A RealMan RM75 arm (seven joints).
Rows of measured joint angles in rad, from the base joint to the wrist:
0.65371, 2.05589, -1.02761, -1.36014, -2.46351, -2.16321, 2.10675
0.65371, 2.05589, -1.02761, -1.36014, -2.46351, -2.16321, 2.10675
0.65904, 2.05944, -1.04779, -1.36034, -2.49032, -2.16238, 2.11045
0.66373, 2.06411, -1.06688, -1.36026, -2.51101, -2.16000, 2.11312
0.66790, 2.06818, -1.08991, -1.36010, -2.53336, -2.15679, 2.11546
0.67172, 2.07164, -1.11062, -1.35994, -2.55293, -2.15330, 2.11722
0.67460, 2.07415, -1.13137, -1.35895, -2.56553, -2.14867, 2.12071
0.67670, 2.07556, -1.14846, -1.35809, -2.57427, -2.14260, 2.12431
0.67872, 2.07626, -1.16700, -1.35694, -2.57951, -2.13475, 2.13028
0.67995, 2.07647, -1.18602, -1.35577, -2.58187, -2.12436, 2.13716
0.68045, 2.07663, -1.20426, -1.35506, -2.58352, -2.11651, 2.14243
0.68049, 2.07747, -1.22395, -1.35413, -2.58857, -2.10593, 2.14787
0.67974, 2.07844, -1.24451, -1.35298, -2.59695, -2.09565, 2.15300
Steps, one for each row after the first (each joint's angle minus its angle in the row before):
0.00000, 0.00000, 0.00000, 0.00000, 0.00000, 0.00000, 0.00000
0.00533, 0.00355, -0.02018, -0.00020, -0.02681, 0.00083, 0.00370
0.00469, 0.00467, -0.01909, 0.00008, -0.02069, 0.00238, 0.00267
0.00417, 0.00407, -0.02303, 0.00016, -0.02235, 0.00321, 0.00234
0.00382, 0.00346, -0.02071, 0.00016, -0.01957, 0.00349, 0.00176
0.00288, 0.00251, -0.02075, 0.00099, -0.01260, 0.00463, 0.00349
0.00210, 0.00141, -0.01709, 0.00086, -0.00874, 0.00607, 0.00360
0.00202, 0.00070, -0.01854, 0.00115, -0.00524, 0.00785, 0.00597
0.00123, 0.00021, -0.01902, 0.00117, -0.00236, 0.01039, 0.00688
0.00050, 0.00016, -0.01824, 0.00071, -0.00165, 0.00785, 0.00527
0.00004, 0.00084, -0.01969, 0.00093, -0.00505, 0.01058, 0.00544
-0.00075, 0.00097, -0.02056, 0.00115, -0.00838, 0.01028, 0.00513

